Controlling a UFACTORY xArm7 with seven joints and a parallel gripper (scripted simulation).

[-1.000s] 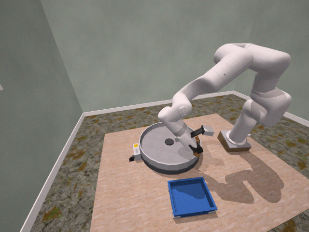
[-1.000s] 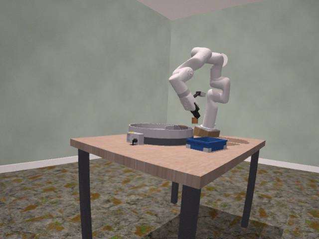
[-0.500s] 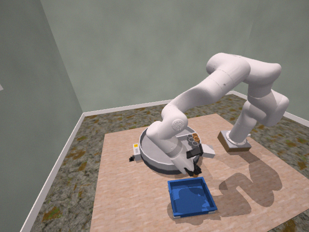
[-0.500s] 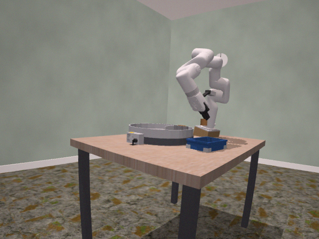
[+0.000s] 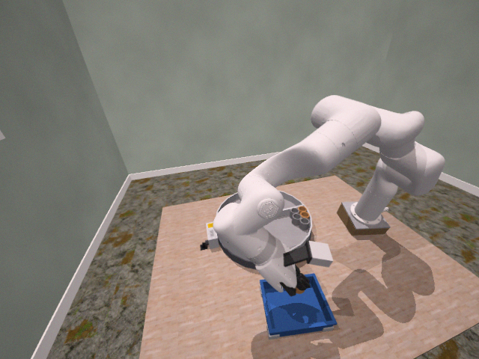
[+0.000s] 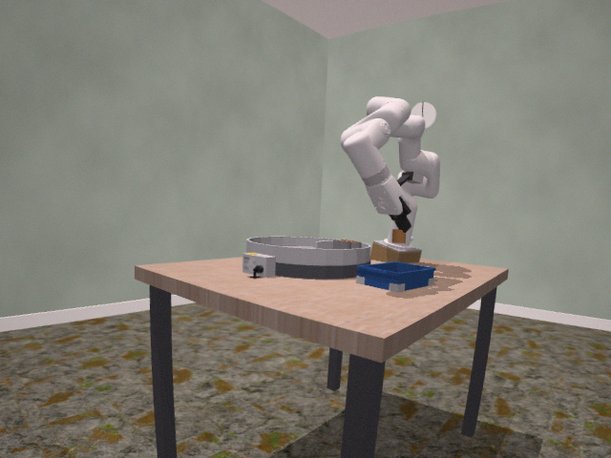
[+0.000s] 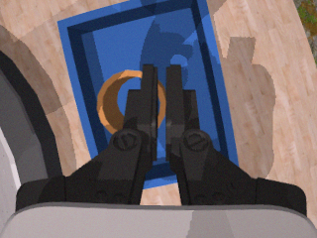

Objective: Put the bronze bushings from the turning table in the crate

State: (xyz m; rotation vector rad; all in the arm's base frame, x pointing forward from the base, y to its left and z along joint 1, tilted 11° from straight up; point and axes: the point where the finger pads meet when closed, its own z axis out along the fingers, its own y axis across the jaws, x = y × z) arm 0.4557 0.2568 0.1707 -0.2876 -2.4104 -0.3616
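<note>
Right now my hand is 15 cm above the blue crate, 1 cm to the left of it and 1 cm past it.
</note>
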